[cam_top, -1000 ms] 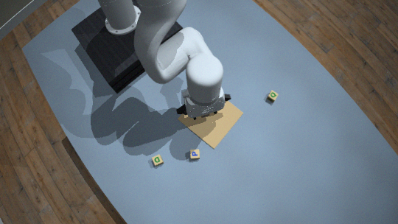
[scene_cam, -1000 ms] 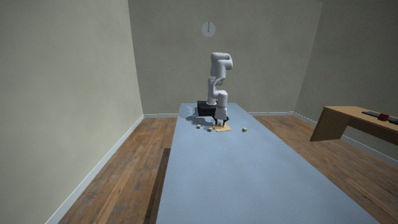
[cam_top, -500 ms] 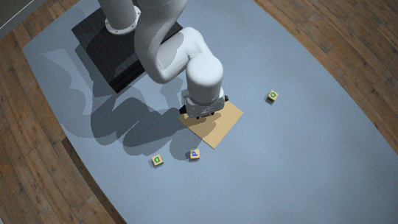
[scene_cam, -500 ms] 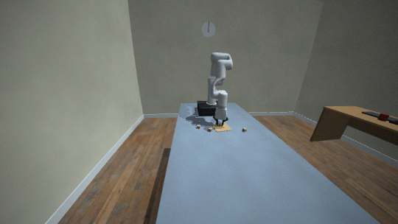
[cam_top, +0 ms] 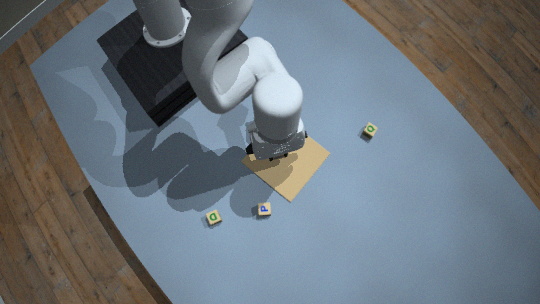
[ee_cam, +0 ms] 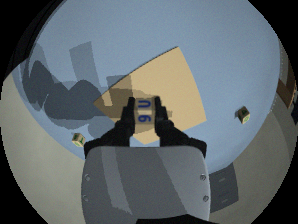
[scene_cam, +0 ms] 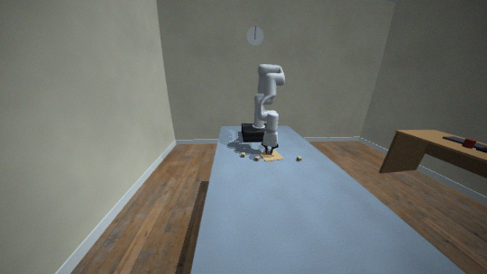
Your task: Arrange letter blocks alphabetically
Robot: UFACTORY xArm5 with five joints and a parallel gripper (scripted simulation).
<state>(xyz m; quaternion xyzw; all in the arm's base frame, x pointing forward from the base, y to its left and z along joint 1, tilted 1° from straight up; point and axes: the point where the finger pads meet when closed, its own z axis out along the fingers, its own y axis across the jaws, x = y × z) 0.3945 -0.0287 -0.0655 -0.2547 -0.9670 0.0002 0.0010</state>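
The tan mat lies 2 cm below my hand, 2 cm ahead of it and 1 cm to the left of it. The rest, counted from my hand: block: 20 cm to the right, 1 cm below, 1 cm ahead.
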